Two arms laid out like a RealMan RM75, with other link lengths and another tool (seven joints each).
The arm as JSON. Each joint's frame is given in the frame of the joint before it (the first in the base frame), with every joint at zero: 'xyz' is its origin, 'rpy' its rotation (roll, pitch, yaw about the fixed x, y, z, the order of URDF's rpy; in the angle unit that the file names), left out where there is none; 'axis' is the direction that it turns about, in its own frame. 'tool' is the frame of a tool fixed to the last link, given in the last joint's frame.
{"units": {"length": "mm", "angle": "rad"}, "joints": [
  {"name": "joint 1", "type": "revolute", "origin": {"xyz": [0.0, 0.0, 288.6]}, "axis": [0.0, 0.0, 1.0]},
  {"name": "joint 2", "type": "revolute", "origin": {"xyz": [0.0, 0.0, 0.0], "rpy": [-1.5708, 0.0, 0.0]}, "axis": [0.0, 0.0, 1.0]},
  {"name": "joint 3", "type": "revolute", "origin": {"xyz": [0.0, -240.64, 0.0], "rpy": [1.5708, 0.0, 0.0]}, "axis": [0.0, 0.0, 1.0]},
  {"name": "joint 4", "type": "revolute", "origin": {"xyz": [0.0, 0.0, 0.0], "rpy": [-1.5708, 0.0, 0.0]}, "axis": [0.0, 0.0, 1.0]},
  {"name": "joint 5", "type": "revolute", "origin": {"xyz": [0.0, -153.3, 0.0], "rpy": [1.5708, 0.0, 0.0]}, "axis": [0.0, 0.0, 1.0]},
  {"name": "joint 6", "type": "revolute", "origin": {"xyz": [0.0, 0.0, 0.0], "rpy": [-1.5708, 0.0, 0.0]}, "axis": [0.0, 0.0, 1.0]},
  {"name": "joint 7", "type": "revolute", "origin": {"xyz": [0.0, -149.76, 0.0], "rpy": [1.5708, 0.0, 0.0]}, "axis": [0.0, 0.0, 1.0]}
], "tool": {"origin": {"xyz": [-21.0, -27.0, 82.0], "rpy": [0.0, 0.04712, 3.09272]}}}
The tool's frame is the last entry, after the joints.
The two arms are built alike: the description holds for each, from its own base.
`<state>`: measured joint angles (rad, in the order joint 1, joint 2, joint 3, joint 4, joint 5, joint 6, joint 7); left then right.
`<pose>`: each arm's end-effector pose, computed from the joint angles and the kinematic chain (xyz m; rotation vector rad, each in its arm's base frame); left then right.
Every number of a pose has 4 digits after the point. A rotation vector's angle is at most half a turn.
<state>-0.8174 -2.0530 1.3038 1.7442 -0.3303 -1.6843 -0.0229 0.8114 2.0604 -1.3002 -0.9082 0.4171 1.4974 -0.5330</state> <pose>-0.1559 0.3861 0.0747 1.3347 -2.4832 -1.1406 0.2665 0.3507 -0.0250 1.0353 2.4081 0.4171</pose>
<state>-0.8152 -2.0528 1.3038 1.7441 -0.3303 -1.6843 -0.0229 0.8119 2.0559 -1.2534 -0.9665 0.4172 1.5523 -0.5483</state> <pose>-0.1568 0.3858 0.0748 1.3371 -2.4809 -1.1404 0.2569 0.3542 -0.0171 1.0389 2.4370 0.4204</pose>
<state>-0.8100 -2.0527 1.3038 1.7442 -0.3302 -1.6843 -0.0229 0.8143 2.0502 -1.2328 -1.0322 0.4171 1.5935 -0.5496</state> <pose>-0.1588 0.3850 0.0749 1.3426 -2.4759 -1.1396 0.2465 0.3606 -0.0080 1.0190 2.4623 0.4468</pose>
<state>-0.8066 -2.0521 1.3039 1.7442 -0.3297 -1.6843 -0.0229 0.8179 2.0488 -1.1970 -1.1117 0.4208 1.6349 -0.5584</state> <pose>-0.1602 0.3846 0.0752 1.3459 -2.4718 -1.1402 0.2314 0.3688 0.0017 0.9945 2.5079 0.4836</pose>
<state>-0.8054 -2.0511 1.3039 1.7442 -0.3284 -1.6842 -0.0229 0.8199 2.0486 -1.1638 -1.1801 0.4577 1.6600 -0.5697</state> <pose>-0.1610 0.3847 0.0758 1.3467 -2.4689 -1.1428 0.2117 0.3759 0.0068 0.9749 2.5830 0.5061</pose>
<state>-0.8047 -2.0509 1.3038 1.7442 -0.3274 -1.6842 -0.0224 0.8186 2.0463 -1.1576 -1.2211 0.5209 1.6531 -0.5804</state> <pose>-0.1614 0.3847 0.0761 1.3467 -2.4674 -1.1441 0.1916 0.3815 0.0063 0.9439 2.6703 0.5135</pose>
